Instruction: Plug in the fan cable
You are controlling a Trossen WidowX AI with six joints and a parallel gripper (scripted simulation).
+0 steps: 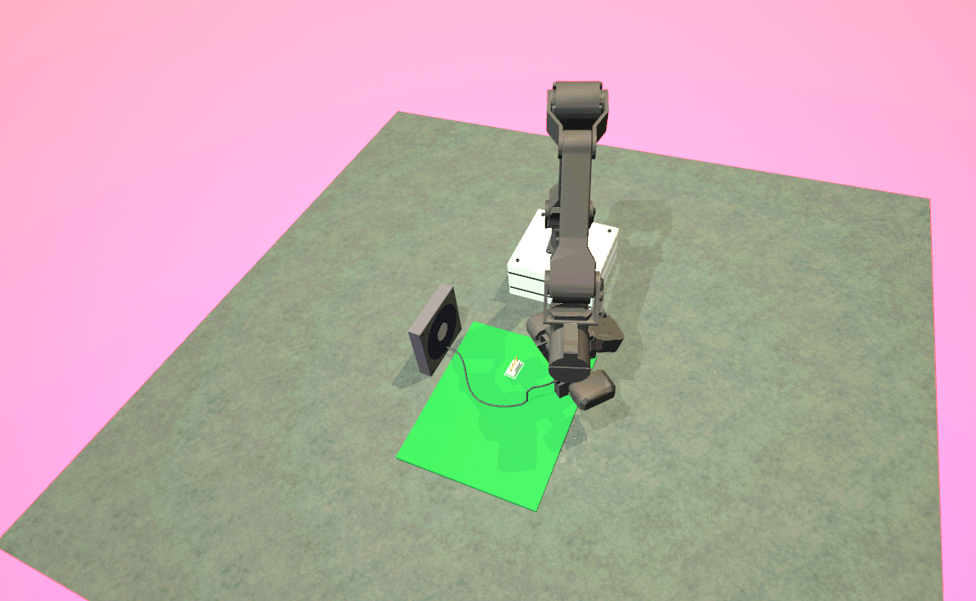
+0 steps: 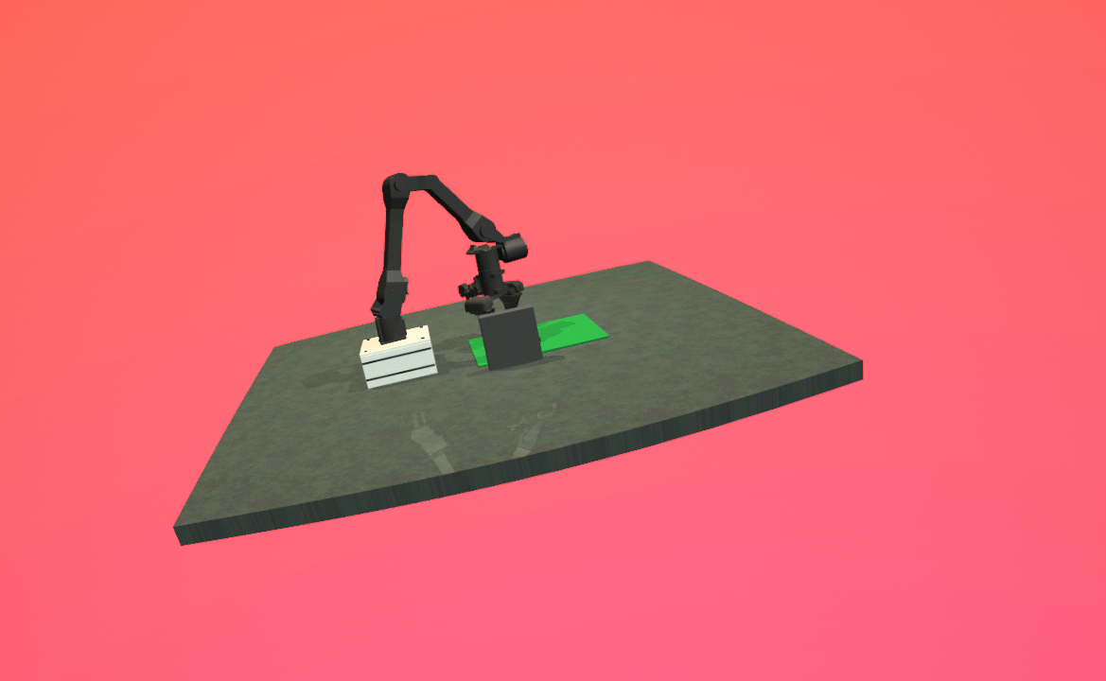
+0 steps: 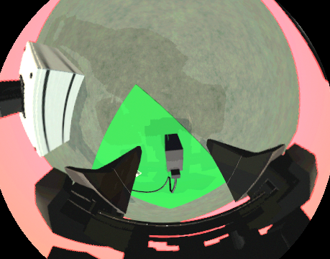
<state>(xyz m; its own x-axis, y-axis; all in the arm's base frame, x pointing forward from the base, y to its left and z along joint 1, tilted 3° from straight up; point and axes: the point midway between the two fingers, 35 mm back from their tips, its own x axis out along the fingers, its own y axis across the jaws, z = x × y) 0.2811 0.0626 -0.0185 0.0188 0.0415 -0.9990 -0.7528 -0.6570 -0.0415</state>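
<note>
My gripper tip is 50 mm short of the green board, 110 mm to the left of it and 30 mm above it. The rest, counted from my gripper tip: fan cable plug: 10 mm to the right; then fan: 40 mm behind, 240 mm to the right, 40 mm above.
</note>
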